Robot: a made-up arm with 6 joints. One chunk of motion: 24 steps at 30 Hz.
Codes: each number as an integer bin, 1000 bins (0 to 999) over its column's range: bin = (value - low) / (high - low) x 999, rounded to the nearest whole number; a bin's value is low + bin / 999 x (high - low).
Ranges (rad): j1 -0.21..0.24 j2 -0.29..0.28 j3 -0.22..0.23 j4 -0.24..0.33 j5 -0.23..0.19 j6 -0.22..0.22
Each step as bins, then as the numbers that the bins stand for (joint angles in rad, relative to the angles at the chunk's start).
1 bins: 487 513 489 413 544 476
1 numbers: 0.0094 0.0027 0.0003 -0.0044 -0.0013 -0.0104
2 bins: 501 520 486 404 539 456
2 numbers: 0.0157 0.0067 -0.0011 -0.0095 -0.0034 -0.0192
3 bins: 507 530 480 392 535 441
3 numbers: 0.0184 0.0124 -0.0038 -0.0163 -0.0051 -0.0258
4 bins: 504 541 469 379 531 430
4 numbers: 0.0170 0.0187 -0.0087 -0.0238 -0.0068 -0.0306
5 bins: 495 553 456 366 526 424
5 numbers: 0.0130 0.0255 -0.0146 -0.0312 -0.0089 -0.0333
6 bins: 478 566 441 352 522 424
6 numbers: 0.0053 0.0329 -0.0214 -0.0392 -0.0105 -0.0333
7 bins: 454 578 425 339 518 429
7 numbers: -0.0055 0.0398 -0.0286 -0.0466 -0.0122 -0.0311
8 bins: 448 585 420 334 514 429
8 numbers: -0.0082 0.0438 -0.0308 -0.0494 -0.0139 -0.0311
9 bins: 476 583 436 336 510 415
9 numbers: 0.0044 0.0426 -0.0236 -0.0483 -0.0156 -0.0372
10 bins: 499 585 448 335 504 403
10 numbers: 0.0148 0.0438 -0.0182 -0.0489 -0.0181 -0.0425
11 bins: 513 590 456 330 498 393
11 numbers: 0.0211 0.0466 -0.0146 -0.0517 -0.0206 -0.0469
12 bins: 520 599 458 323 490 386
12 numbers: 0.0242 0.0518 -0.0137 -0.0557 -0.0240 -0.0500
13 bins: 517 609 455 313 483 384
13 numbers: 0.0229 0.0575 -0.0150 -0.0614 -0.0269 -0.0509
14 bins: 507 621 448 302 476 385
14 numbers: 0.0184 0.0643 -0.0182 -0.0677 -0.0299 -0.0504
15 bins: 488 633 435 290 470 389
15 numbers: 0.0098 0.0712 -0.0241 -0.0745 -0.0324 -0.0487
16 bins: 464 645 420 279 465 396
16 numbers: -0.0010 0.0780 -0.0308 -0.0808 -0.0345 -0.0456
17 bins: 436 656 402 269 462 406
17 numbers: -0.0136 0.0843 -0.0389 -0.0865 -0.0358 -0.0412
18 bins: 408 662 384 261 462 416
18 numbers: -0.0262 0.0877 -0.0470 -0.0911 -0.0358 -0.0368
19 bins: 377 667 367 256 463 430
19 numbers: -0.0402 0.0906 -0.0547 -0.0939 -0.0353 -0.0306
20 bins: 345 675 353 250 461 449
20 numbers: -0.0546 0.0951 -0.0610 -0.0974 -0.0362 -0.0222
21 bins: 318 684 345 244 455 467
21 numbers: -0.0668 0.1003 -0.0646 -0.1008 -0.0387 -0.0143
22 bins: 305 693 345 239 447 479
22 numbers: -0.0726 0.1054 -0.0646 -0.1036 -0.0421 -0.0090
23 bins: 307 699 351 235 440 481
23 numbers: -0.0717 0.1088 -0.0619 -0.1059 -0.0450 -0.0081
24 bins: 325 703 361 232 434 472
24 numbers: -0.0636 0.1111 -0.0574 -0.1076 -0.0475 -0.0121
